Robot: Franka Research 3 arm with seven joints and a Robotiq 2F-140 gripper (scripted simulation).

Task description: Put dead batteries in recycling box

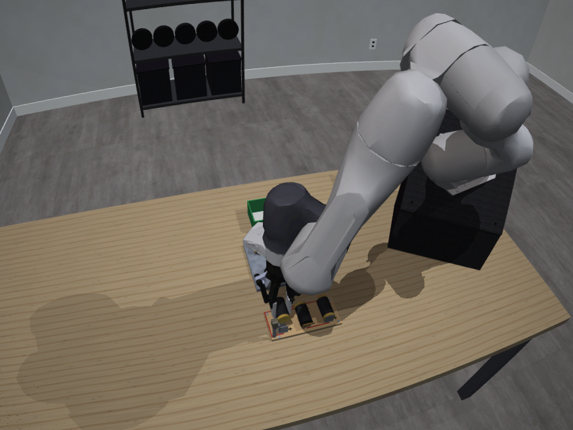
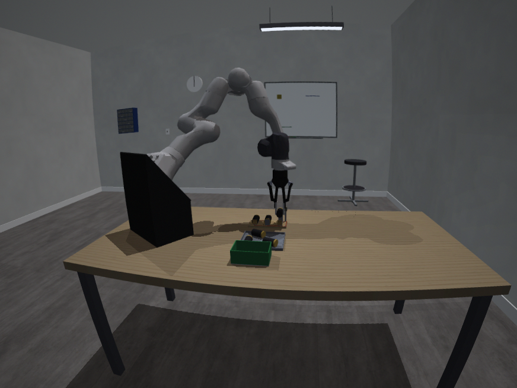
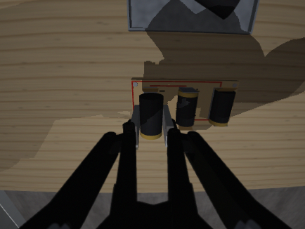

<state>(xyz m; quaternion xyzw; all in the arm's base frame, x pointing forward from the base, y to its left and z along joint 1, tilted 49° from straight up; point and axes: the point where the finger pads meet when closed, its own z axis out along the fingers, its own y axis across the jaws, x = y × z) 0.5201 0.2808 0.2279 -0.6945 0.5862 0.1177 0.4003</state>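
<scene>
Right now the bulb is 5 cm to the left of my hand, 2 cm below it and 1 cm ahead of it. The rest, counted from my hand: grey tray 22 cm to the right, 9 cm below; then wooden holder board 9 cm below, 6 cm behind, 1 cm to the right; then thin post 6 cm below, 5 cm to the left, 1 cm ahead.
</scene>
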